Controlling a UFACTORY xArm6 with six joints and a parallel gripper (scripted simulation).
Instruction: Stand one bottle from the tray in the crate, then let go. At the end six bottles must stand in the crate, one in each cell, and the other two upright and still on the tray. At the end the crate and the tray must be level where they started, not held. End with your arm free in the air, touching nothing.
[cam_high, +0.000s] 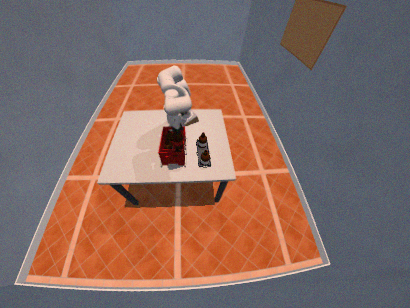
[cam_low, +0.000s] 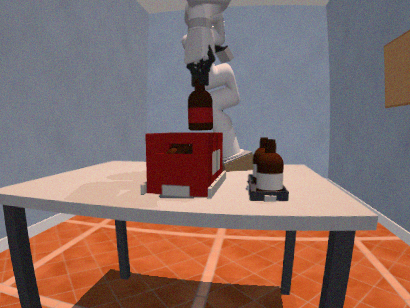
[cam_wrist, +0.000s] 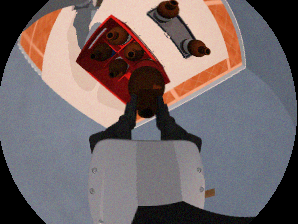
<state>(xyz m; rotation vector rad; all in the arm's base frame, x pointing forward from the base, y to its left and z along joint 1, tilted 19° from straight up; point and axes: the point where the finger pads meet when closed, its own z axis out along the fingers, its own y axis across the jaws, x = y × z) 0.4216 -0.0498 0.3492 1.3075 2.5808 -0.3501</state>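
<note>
My gripper is now 70 mm above the brown bottle. The rest, counted from my hand: red crate 250 mm below, 70 mm behind, 40 mm to the right; then tray 320 mm below, 200 mm to the left.
</note>
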